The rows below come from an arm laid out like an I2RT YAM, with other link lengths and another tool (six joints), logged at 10 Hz.
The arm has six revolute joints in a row. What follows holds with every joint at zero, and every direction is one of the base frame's.
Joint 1 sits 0.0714 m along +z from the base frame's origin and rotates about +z.
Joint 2 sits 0.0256 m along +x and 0.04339 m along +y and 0.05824 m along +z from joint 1 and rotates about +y.
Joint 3 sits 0.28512 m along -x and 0.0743 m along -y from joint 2 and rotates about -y.
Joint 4 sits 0.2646 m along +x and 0.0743 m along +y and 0.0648 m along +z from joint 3 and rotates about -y.
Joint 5 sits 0.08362 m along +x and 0.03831 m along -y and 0.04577 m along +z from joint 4 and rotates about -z.
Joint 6 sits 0.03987 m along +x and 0.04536 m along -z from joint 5 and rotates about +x.
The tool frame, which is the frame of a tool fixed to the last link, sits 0.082 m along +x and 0.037 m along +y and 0.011 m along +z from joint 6; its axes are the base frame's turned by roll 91.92, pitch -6.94 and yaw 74.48 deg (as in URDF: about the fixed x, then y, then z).
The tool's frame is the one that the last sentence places.
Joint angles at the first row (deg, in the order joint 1, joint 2, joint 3, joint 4, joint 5, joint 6):
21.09 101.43 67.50 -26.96 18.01 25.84
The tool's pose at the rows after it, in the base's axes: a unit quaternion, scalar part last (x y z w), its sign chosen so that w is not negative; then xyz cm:
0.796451 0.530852 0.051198 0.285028 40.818 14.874 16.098
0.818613 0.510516 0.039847 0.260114 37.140 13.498 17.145
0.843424 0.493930 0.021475 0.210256 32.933 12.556 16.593
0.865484 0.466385 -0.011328 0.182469 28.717 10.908 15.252
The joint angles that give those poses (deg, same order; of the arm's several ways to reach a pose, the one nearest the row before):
21.01 96.96 67.33 -35.57 18.46 28.12
20.92 89.58 62.51 -40.51 17.06 32.59
20.92 82.90 56.35 -44.82 12.93 37.87
20.83 76.39 49.51 -48.95 11.52 43.14

